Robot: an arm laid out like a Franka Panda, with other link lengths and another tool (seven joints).
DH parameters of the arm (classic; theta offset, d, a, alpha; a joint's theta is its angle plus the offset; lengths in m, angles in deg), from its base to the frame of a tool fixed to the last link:
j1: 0 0.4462 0 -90
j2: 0 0 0 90
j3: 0 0.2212 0.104 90
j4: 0 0 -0.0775 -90
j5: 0 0.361 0 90
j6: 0 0 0.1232 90
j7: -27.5 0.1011 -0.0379 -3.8
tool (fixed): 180 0.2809 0 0
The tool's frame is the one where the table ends.
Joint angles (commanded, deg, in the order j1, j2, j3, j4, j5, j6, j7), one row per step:
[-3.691 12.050 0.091 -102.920 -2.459 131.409 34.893]
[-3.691 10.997 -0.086 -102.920 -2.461 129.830 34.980]
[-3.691 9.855 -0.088 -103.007 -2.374 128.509 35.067]
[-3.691 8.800 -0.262 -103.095 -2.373 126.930 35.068]
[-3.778 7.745 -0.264 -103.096 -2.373 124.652 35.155]
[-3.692 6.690 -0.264 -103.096 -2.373 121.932 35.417]
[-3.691 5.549 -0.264 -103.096 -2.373 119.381 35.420]
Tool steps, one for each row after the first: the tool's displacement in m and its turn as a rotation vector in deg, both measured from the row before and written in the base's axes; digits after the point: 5 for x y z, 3 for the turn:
[-0.00556 -0.00220 0.00763 -0.007 0.523 -0.318]
[-0.00426 0.00039 0.00862 0.100 0.256 -0.172]
[-0.00653 -0.00204 0.00677 -0.007 0.612 -0.234]
[-0.01026 -0.00074 0.00544 0.077 1.217 -0.263]
[-0.01305 0.00155 0.00429 0.140 1.648 -0.276]
[-0.01206 0.00037 0.00597 0.068 1.406 -0.103]

